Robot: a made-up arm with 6 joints. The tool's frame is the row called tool.
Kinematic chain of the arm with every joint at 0, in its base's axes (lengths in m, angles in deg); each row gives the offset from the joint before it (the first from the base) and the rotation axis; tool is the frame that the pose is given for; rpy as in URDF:
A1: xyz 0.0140 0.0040 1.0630 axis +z
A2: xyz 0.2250 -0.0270 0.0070 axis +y
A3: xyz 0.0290 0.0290 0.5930 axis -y
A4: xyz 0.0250 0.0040 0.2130 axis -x
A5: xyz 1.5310 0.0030 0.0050 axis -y
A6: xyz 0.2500 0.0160 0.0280 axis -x
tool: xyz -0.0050 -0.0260 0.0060 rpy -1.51 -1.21 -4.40
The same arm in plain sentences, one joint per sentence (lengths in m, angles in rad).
The arm has six revolute joints in a row. What follows holds with every joint at zero, and every direction is one of the base frame's. Joint 1 sits 0.0140 m along +x and 0.0040 m along +y and 1.0630 m along +z from the base frame's origin and turns about +z. Joint 2 sits 0.2250 m along +x and 0.0270 m along -y and 0.0070 m along +z from joint 1 and turns about +y. Joint 3 sits 0.0290 m along +x and 0.0290 m along +y and 0.5930 m along +z from joint 2 and turns about -y. Joint 4 sits 0.0250 m along +x and 0.0040 m along +y and 0.2130 m along +z from joint 3 and turns about -x. Joint 5 sits 1.5310 m along +x and 0.0030 m along +y and 0.0050 m along +z from joint 4 and turns about -y. Joint 6 sits 0.2500 m along +x and 0.0160 m along +y and 0.0280 m along +z from joint 5 and turns about -x. The tool frame, which is the frame that the pose is given for, sits 0.0050 m along -x and 0.0260 m along -y and 0.0060 m along +z from joint 6; its axes are the base frame's turned by roll -0.0264, pitch -0.0211 and yaw -0.0768 rad (as in URDF: about the fixed x, then y, then z).
